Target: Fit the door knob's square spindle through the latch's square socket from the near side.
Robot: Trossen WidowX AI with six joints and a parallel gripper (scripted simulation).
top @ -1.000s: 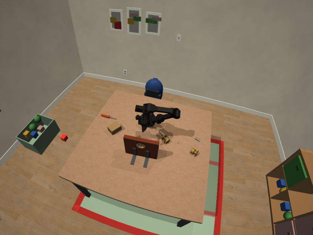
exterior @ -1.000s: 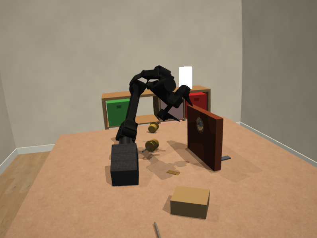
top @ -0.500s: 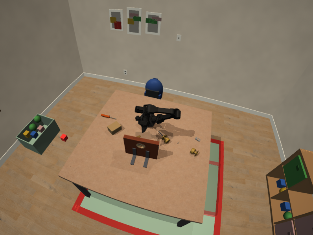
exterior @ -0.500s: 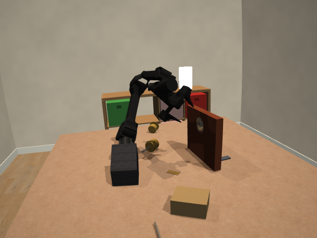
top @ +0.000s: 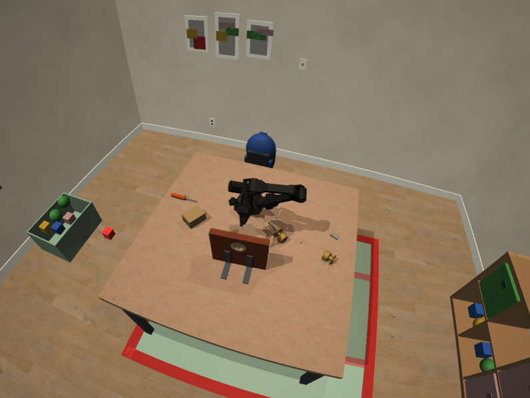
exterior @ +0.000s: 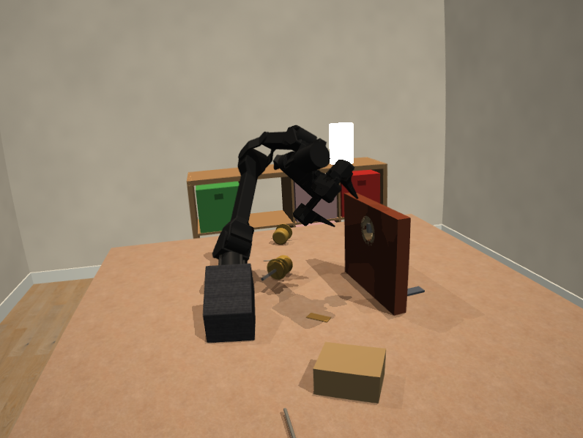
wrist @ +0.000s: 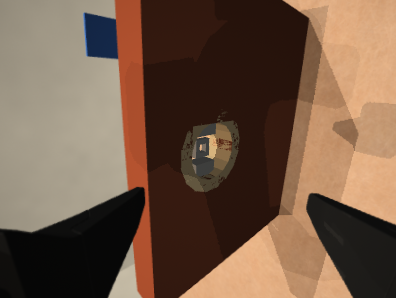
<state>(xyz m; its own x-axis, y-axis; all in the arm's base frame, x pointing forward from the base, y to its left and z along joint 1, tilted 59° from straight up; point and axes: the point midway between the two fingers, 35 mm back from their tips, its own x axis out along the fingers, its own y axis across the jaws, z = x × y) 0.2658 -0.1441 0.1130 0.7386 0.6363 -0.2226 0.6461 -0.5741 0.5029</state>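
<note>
Right now the dark red wooden door panel is 10 cm ahead of my hand, 2 cm to the left of it and 11 cm below it. From my hand the other things lie so: screwdriver: 17 cm behind, 51 cm to the right, 25 cm below; tan box: 5 cm behind, 36 cm to the right, 23 cm below; flat plate: 7 cm behind, 10 cm to the right, 26 cm below.
</note>
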